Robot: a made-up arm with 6 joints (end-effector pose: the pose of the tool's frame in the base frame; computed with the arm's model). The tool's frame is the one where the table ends.
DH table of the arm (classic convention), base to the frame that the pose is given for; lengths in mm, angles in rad. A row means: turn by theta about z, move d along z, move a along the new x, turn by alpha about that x. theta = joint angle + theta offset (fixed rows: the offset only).
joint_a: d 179.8, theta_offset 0, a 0, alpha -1.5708
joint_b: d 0, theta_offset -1.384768, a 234.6, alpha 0
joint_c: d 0, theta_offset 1.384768, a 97.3, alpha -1.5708
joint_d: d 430.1, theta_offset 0, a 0, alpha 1.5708
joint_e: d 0, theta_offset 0, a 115.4, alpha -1.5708
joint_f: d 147.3, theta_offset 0, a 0, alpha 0
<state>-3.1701 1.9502 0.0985 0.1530 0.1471 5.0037</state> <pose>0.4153 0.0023 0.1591 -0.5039 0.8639 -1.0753</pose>
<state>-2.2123 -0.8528 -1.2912 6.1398 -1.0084 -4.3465</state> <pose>-0.0071 -0.0540 0.8236 0.1572 -0.0692 2.7841</pose>
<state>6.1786 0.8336 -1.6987 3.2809 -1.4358 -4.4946</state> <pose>0.4147 -0.0210 0.0373 -2.1776 -1.4724 0.4588</pose>
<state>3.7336 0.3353 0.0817 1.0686 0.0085 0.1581</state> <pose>-0.0739 0.0709 -0.2072 0.8881 2.6968 0.4723</pose>
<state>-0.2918 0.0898 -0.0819 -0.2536 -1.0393 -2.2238</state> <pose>0.3366 -0.0525 -0.0019 0.9923 1.9127 0.5221</pose>
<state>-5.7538 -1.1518 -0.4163 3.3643 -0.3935 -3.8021</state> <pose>0.2656 0.1971 0.2501 -2.1840 -1.2515 -1.6856</pose>
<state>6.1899 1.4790 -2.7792 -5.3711 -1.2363 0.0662</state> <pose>0.6287 -0.1994 0.2571 -0.7264 1.4431 -2.6886</pose>
